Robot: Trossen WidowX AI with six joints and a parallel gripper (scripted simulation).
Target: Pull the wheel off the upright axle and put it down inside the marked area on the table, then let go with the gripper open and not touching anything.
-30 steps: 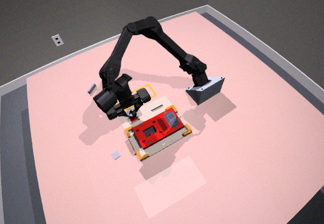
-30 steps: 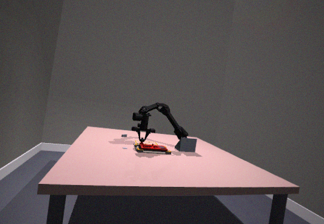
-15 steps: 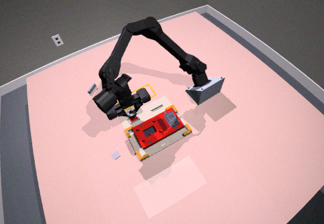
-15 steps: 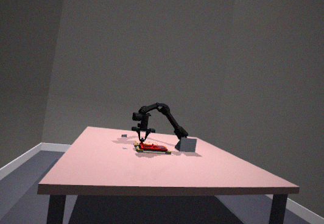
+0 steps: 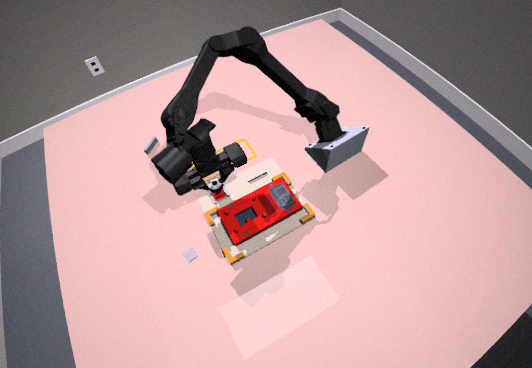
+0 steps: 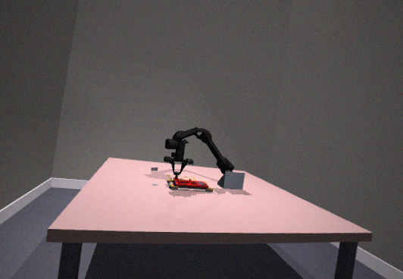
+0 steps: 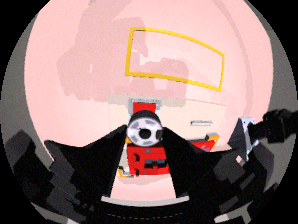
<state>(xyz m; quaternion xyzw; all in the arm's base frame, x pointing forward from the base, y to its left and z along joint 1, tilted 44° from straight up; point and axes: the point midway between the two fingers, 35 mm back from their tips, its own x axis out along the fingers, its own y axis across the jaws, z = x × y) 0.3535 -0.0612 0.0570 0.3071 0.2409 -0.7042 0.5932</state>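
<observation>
Right now my gripper tip is 10 mm above the dark axle. The rest, counted from my gripper tip: dark bar (80 mm ahead, 290 mm to the right, 40 mm below); black wheel (right at my gripper tip); grey plate (160 mm ahead, 100 mm to the left, 50 mm below).
</observation>
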